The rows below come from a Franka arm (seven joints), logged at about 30 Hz.
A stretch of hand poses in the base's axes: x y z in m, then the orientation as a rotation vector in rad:
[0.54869 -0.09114 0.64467 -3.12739 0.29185 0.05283]
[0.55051 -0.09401 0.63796 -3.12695 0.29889 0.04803]
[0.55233 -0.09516 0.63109 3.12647 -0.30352 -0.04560]
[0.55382 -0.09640 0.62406 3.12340 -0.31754 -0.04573]
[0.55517 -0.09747 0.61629 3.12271 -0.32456 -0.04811]
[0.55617 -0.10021 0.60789 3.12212 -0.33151 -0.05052]
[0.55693 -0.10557 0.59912 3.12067 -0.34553 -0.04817]
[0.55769 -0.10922 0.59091 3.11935 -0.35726 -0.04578]
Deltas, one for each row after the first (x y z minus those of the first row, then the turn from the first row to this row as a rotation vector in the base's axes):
[0.00182 -0.00287 -0.00671 -0.00051 -0.00302 -0.00449]
[0.00364 -0.00402 -0.01358 -0.00081 -0.00455 -0.00745]
[0.00513 -0.00526 -0.02061 -0.00262 -0.00428 -0.01650]
[0.00648 -0.00633 -0.02838 -0.00248 -0.00277 -0.02099]
[0.00748 -0.00907 -0.03678 -0.00224 -0.00125 -0.02543]
[0.00824 -0.01443 -0.04555 -0.00250 -0.00273 -0.03441]
[0.00900 -0.01808 -0.05376 -0.00280 -0.00422 -0.04193]

